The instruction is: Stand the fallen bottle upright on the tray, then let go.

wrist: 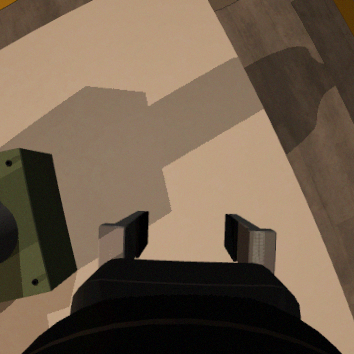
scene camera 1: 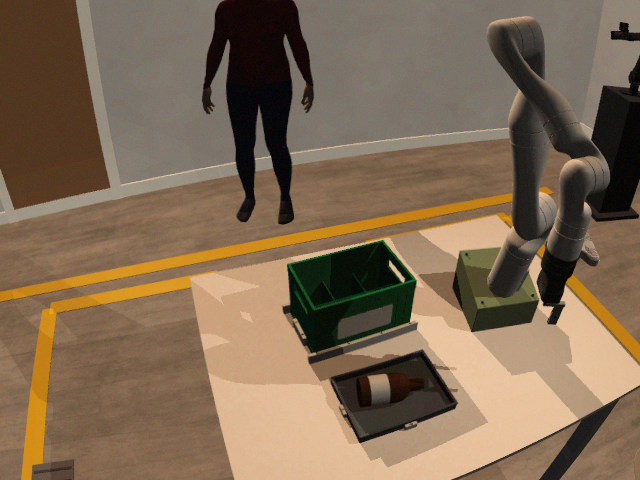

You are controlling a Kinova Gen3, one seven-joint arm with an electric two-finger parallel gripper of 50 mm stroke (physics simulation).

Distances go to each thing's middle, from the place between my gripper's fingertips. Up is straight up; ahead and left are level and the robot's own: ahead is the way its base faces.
Right now the brown bottle (scene camera 1: pixel 381 389) is 350 mm ahead of my hand, 210 mm below it and 30 mm to the right of it. From my hand the other things lie so: grey rail (scene camera 1: pixel 357 344) 380 mm ahead, 240 mm below, 210 mm to the right.
